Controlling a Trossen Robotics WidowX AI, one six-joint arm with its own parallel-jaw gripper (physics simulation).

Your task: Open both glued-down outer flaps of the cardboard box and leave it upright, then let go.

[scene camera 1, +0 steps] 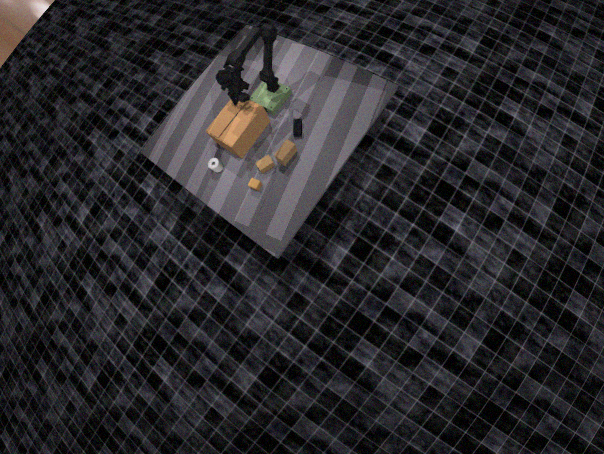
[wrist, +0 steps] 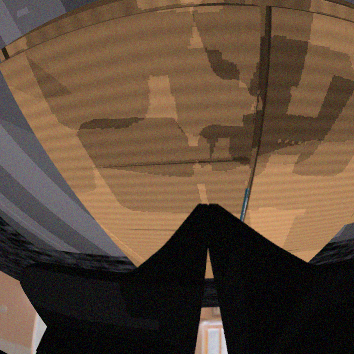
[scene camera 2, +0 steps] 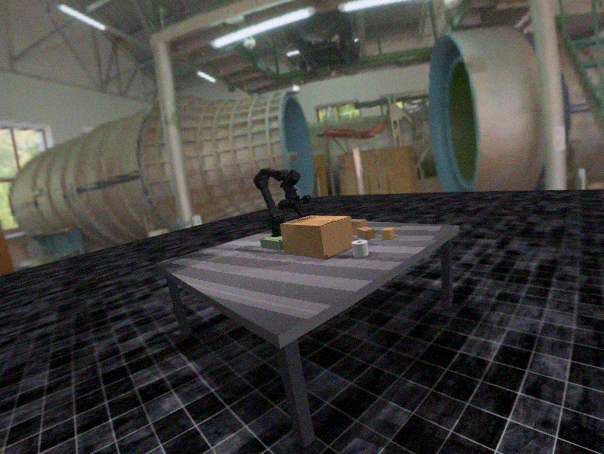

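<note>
The brown cardboard box stands upright on the table. Its two outer flaps lie about flat over the top, one flap beside the other flap, with a narrow dark seam between them. A sliver of teal shows in the seam in the wrist view. A thin dark line crosses one flap there. My gripper is shut and empty, its fingertips together. It is over the box's top at the end nearest the arm's base; whether the tips touch the cardboard I cannot tell.
A green tray-like piece lies beside the box near the arm's base. A white roll stands by the box. A black block and three brown blocks, one the smallest block, are on the striped table.
</note>
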